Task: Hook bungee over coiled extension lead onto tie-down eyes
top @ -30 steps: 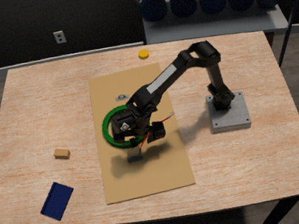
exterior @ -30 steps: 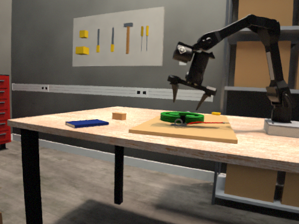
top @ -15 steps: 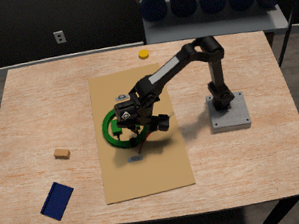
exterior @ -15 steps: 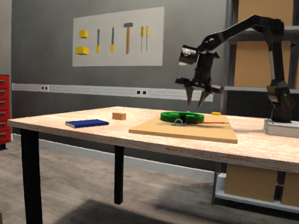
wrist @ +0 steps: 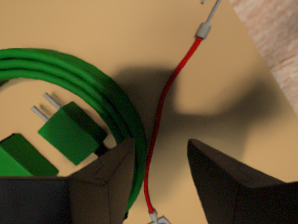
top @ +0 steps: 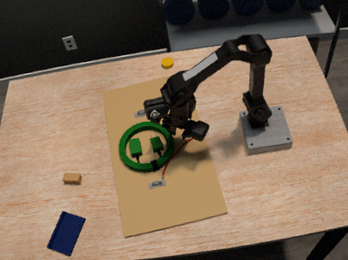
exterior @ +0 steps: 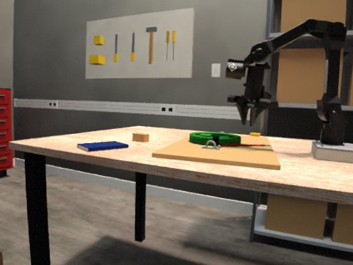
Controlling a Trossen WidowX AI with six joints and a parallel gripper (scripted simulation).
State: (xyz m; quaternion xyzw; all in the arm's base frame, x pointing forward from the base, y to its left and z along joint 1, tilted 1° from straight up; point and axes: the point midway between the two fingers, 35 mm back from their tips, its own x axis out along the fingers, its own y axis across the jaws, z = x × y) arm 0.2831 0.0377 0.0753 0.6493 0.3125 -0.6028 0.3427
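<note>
Now: hand 120 mm short of the coiled extension lead, 20 mm to the left of it and 90 mm above it. From my hand the other things lie so: tan block 400 mm ahead, 50 mm to the left, 100 mm below; yellow disc 420 mm to the right, 110 mm below; blue book 430 mm ahead, 250 mm to the left, 110 mm below.
</note>
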